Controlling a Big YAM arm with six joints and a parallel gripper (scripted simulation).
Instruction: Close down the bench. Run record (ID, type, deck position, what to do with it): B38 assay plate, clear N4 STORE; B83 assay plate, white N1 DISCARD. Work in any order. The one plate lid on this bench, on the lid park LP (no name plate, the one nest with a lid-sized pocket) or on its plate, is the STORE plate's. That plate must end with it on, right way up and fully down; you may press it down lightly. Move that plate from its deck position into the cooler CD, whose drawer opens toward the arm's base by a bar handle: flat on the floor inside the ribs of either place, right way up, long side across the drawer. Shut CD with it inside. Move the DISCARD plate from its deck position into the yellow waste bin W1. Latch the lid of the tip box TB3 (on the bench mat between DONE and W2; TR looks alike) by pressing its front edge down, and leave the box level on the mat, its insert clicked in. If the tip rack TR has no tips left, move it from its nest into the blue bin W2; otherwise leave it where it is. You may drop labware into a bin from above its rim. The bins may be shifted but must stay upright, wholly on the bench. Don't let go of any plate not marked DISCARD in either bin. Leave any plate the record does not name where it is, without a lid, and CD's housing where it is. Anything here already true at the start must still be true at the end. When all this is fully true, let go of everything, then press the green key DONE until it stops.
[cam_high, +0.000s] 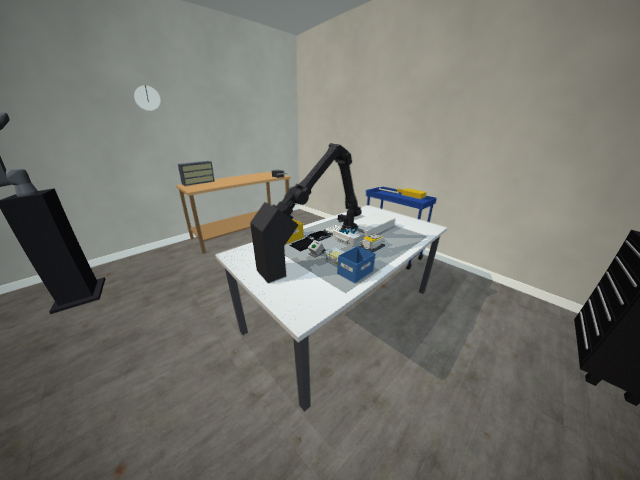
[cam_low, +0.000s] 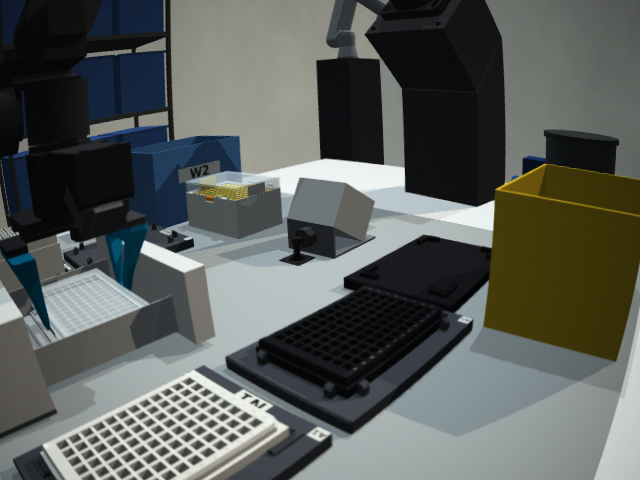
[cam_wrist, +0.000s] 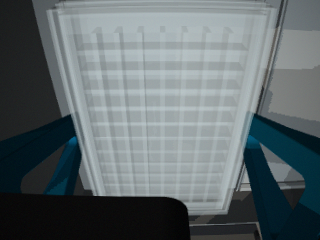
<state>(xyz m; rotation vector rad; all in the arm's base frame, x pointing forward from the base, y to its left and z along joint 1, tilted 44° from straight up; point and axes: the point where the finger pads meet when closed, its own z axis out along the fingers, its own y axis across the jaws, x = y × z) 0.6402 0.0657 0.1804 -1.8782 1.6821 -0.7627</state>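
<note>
Now: hand 3 cm short of the cooler drawer and 1 cm above it. From my hand the other things lie so: white plate (19 cm to the left, 2 cm ahead, 1 cm below); clear plate lid (right at my hand); clear plate (right at my hand).
</note>
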